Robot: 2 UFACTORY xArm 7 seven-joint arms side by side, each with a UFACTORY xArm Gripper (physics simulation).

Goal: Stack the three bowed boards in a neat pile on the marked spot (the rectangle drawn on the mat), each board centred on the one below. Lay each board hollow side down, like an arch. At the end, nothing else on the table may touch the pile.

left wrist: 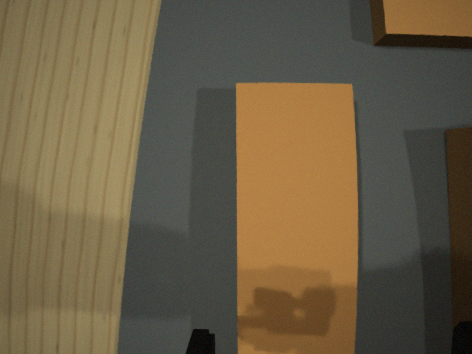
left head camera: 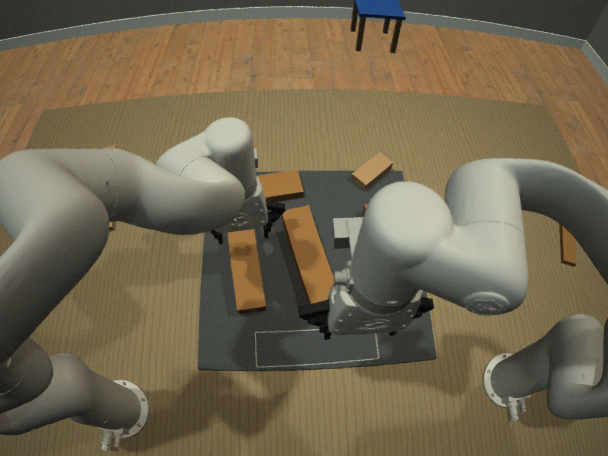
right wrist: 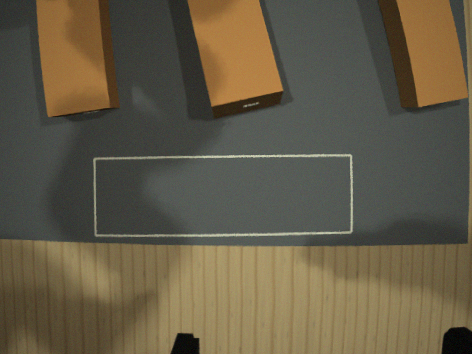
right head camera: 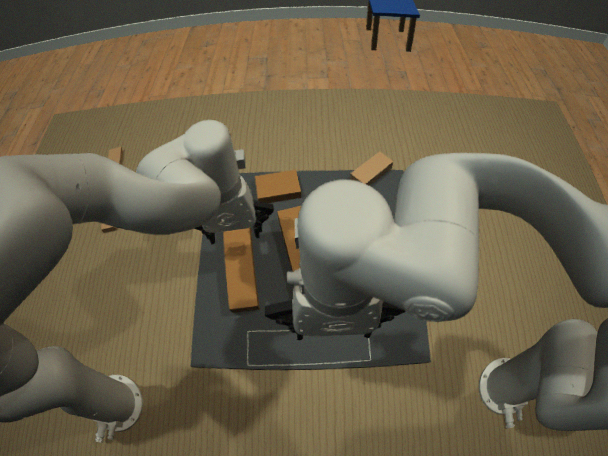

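Seen in the pictures: left gripper, fingertip midpoint: (left head camera: 243, 235) (right head camera: 235, 235); right gripper, fingertip midpoint: (left head camera: 358, 327) (right head camera: 333, 329); left arm's base, link origin: (left head camera: 121, 409) (right head camera: 117, 403); right arm's base, link origin: (left head camera: 506, 380) (right head camera: 504, 386).
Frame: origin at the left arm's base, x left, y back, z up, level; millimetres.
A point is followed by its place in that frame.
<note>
Three orange boards lie apart on the dark mat (left head camera: 215, 345) {x -186, y -169, z 6 mm} (right head camera: 210, 345) {x -191, y -165, z 6 mm} (left wrist: 190, 40) {x -137, y -499, z 6 mm} (right wrist: 400, 155) {x -566, y -244, z 6 mm}. The left board (left head camera: 247, 280) {x -244, y -303, z 52 mm} (right head camera: 241, 275) {x -245, y -313, z 52 mm} (left wrist: 297, 175) {x -212, y -434, z 51 mm} (right wrist: 75, 55) {x -250, y -295, z 51 mm} and the middle board (left head camera: 308, 255) {x -366, y -375, z 44 mm} (right wrist: 240, 60) {x -397, y -306, z 48 mm} show well. The right board (right wrist: 435, 60) {x -575, y -332, z 50 mm} is mostly hidden by the right arm in the head views. Their bow is hard to judge from above. The marked rectangle (left head camera: 256, 350) (right head camera: 247, 347) (right wrist: 95, 197) has no board in it. My left gripper (left head camera: 243, 237) {x -233, y -370, z 120 mm} (right head camera: 235, 237) {x -233, y -370, z 120 mm} (left wrist: 331, 342) {x -233, y -370, z 120 mm} is open above the left board's far part. My right gripper (left head camera: 360, 334) {x -438, y -140, z 286 mm} (right head camera: 334, 336) {x -438, y -140, z 286 mm} (right wrist: 321, 344) {x -438, y -140, z 286 mm} is open above the rectangle's right part, holding nothing.
A short orange block (left head camera: 282, 185) {x -294, y -565, z 31 mm} (right head camera: 278, 185) {x -290, y -565, z 30 mm} (left wrist: 430, 17) {x -270, y -541, z 31 mm} lies beyond the left and middle boards. A paler block (left head camera: 372, 170) {x -514, y -630, z 33 mm} (right head camera: 371, 168) {x -514, y -635, z 33 mm} lies at the mat's far right edge. Thin planks lie off the mat at the right (left head camera: 568, 247) {x -1076, y -454, z 15 mm} and the left (right head camera: 115, 156) {x 209, y -658, z 18 mm}.
</note>
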